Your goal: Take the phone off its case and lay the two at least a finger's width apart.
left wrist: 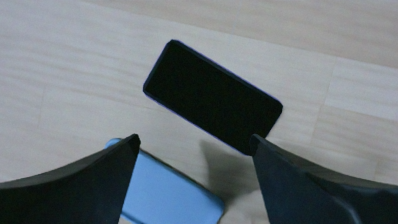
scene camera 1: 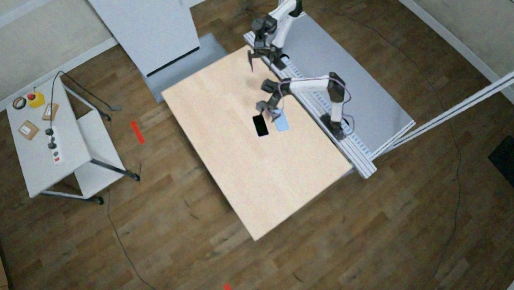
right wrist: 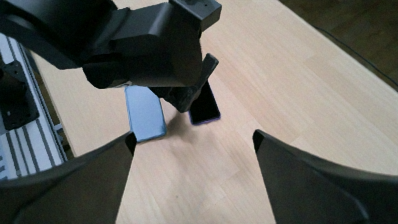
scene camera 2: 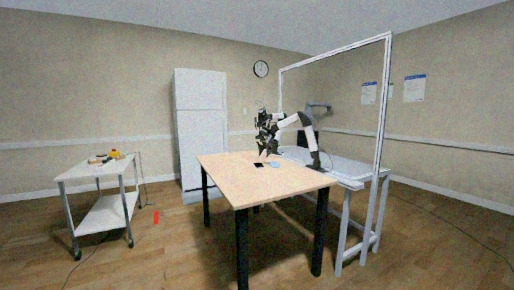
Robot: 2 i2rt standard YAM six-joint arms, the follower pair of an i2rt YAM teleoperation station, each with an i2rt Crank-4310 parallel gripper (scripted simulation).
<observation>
In view: the left gripper (left wrist: 195, 136), the right gripper (right wrist: 194, 133), a black phone (left wrist: 219, 102) and a light blue phone case (right wrist: 146, 120).
The black phone is seen too in the right wrist view (right wrist: 204, 109). The left gripper also shows in the right wrist view (right wrist: 183, 82).
</observation>
